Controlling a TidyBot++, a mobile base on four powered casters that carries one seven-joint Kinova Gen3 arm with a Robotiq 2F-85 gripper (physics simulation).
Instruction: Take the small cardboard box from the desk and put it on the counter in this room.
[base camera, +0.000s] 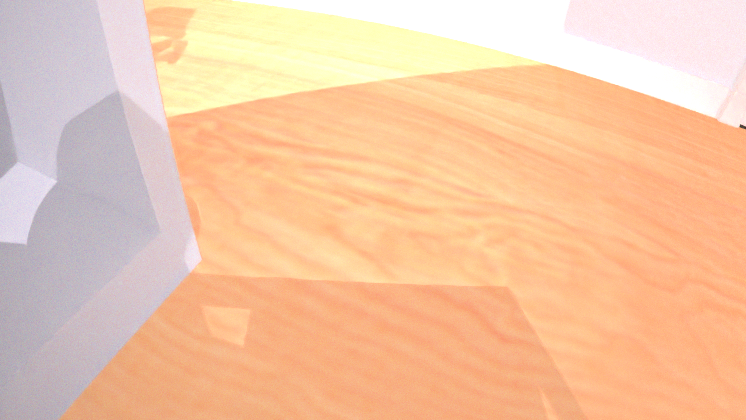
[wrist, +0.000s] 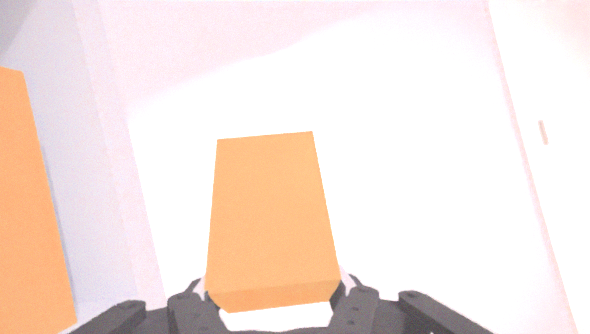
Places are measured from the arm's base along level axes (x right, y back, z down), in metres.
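Pixels of known places: gripper, fingertip midpoint: (wrist: 276, 283).
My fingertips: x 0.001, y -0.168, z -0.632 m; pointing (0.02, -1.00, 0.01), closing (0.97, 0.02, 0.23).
Note:
Ahead of a thing's pixels: the offset from my fingertips to its top centre. "pt": to the spot under its first point. Level surfaces: height alone.
The small cardboard box {dx +0.006, dy -0.008, dz -0.091 m} (wrist: 272, 210) is an orange-tan block in the lower middle of the wrist view. My gripper (wrist: 276, 283) is shut on its near end, with one dark finger at each side. The box points away from the gripper, in front of a bright white wall. Neither the gripper nor the held box shows in the base camera view, though shadows fall on the floor there. The desk and the counter cannot be made out in these views.
A pale grey shelf unit (base camera: 182, 229) (wrist: 117, 200) stands close on the left. A larger orange box {pt dx -0.222, dy -0.139, dz -0.080 m} (wrist: 30, 215) is at the wrist view's left edge. The wooden floor {dz +1.028 m} (base camera: 417, 208) runs to a white wall. A pale door-like panel (wrist: 555, 200) is at the right.

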